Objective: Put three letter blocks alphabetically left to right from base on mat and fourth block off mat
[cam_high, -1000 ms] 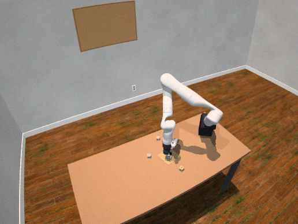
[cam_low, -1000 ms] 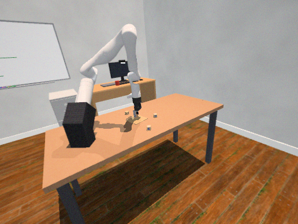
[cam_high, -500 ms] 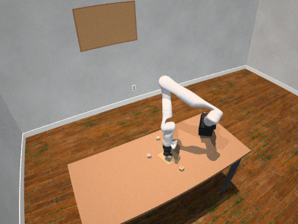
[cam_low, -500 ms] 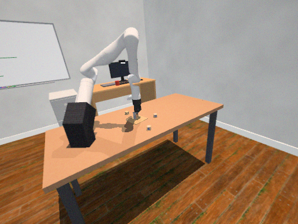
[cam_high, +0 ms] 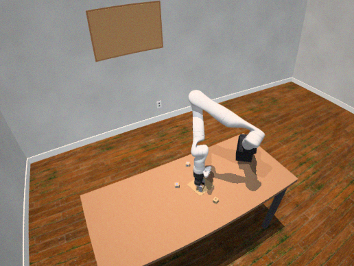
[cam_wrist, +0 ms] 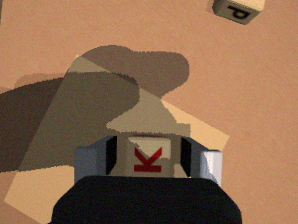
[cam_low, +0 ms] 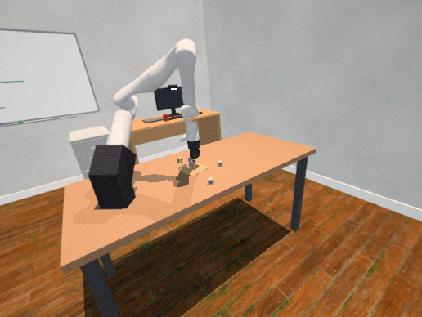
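Now: the block right at my hand. The rest, counted from my hand: pale square mat: 10 mm behind, 30 mm to the right, 20 mm below.
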